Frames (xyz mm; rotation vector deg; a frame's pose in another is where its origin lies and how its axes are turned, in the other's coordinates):
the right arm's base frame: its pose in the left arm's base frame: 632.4 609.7 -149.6 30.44 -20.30 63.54
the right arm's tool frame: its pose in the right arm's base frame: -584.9 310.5 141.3 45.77 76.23 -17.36
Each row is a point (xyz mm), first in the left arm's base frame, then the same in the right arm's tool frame.
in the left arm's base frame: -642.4 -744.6 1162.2
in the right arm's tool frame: -1517.0 907.0 -611.1
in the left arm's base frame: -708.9 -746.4 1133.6
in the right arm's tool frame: -1494.5 910.3 -679.8
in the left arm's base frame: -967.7 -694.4 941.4
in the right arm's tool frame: -1311.8 891.0 -949.7
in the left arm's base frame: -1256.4 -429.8 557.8
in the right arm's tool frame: -842.8 845.6 -1230.0
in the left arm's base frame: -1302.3 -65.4 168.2
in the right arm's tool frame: -316.5 751.6 -1258.7
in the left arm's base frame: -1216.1 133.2 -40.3
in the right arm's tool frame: -43.9 659.7 -1171.6
